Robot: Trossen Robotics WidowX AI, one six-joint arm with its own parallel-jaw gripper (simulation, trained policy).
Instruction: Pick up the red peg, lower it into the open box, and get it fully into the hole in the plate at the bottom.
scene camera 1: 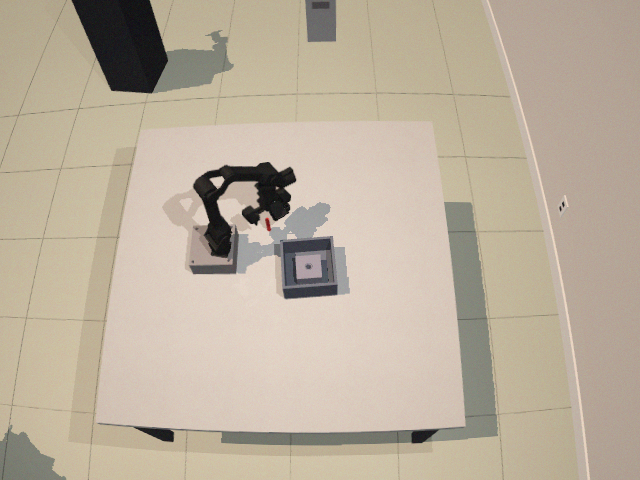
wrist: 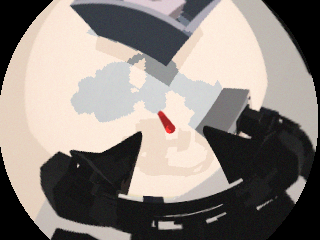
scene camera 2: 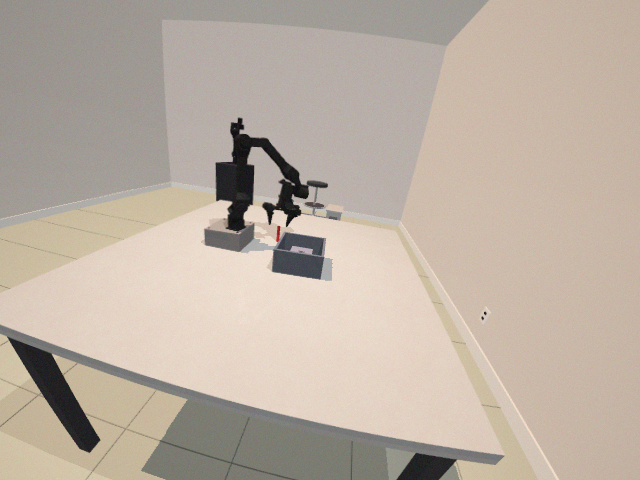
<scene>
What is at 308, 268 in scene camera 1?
A light grey plate.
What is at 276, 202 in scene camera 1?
My gripper.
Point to a grey box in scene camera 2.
At 284, 261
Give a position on a grey box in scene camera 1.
289, 248
</scene>
